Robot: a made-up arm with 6 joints.
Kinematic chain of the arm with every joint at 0, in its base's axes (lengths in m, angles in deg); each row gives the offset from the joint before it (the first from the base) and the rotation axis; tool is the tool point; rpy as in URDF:
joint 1: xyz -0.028 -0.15 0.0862 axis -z
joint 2: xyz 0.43 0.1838 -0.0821 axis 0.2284 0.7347 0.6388
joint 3: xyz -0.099 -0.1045 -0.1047 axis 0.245 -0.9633 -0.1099
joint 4: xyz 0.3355 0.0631 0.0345 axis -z
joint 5: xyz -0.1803 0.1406 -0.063 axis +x
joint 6: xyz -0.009 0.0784 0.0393 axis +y
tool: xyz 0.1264 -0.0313 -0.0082 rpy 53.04 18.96 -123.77
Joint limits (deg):
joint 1: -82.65..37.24
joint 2: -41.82..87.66
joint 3: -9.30..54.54
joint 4: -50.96..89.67
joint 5: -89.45..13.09
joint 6: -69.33..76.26
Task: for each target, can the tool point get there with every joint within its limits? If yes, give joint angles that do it. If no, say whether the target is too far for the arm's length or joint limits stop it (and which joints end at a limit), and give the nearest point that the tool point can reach.
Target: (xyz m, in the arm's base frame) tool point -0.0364 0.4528 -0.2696
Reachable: yes | joints -38.92 66.73 -1.49 63.35 -43.27 28.54
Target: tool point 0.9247 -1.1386 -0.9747
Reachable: no: too far | nearest point 0.8608 -0.5323 -0.2518 | short by 0.946 m
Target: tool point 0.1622 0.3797 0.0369
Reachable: yes | joints -41.10 32.13 48.37 -24.00 -38.02 8.57
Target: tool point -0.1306 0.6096 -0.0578
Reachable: yes | joints -53.92 60.97 9.31 48.53 -18.63 -54.00
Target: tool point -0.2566 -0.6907 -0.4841
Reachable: no: joint limits stop it (at a limit: joint 1, joint 2, joint 3, joint 4, joint 6) | nearest point 0.2310 -0.2390 -0.1779 | short by 0.732 m
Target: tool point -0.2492 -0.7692 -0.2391
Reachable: no: joint limits stop it (at a limit: joint 1, joint 2, joint 3, joint 4, joint 5, joint 6) | nearest point 0.3700 -0.4801 -0.1289 | short by 0.692 m
